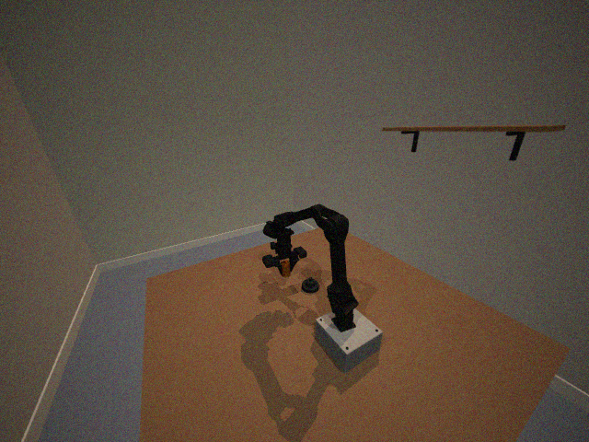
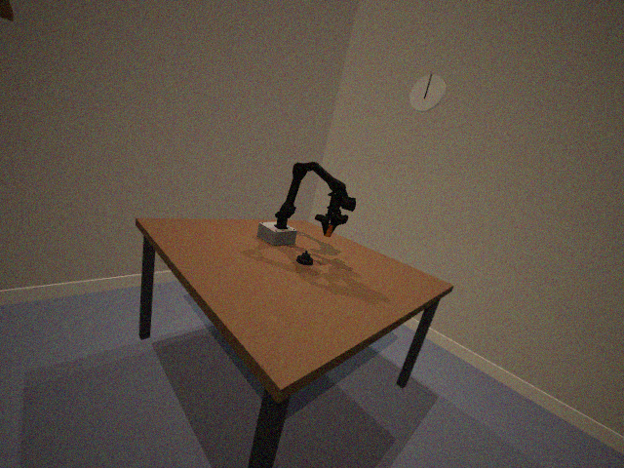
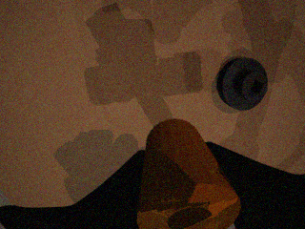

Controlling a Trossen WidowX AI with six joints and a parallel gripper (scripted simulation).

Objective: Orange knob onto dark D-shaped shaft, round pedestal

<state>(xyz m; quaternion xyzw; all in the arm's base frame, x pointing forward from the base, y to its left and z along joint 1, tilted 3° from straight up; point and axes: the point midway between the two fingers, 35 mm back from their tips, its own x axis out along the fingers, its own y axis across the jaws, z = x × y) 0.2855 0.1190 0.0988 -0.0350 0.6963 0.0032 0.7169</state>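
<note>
Now: gripper tip 2 cm short of the round pedestal, 13 cm to the left of it and 11 cm above it. From my gripper tip the other things lie so: orange knob 2 cm above.
</note>
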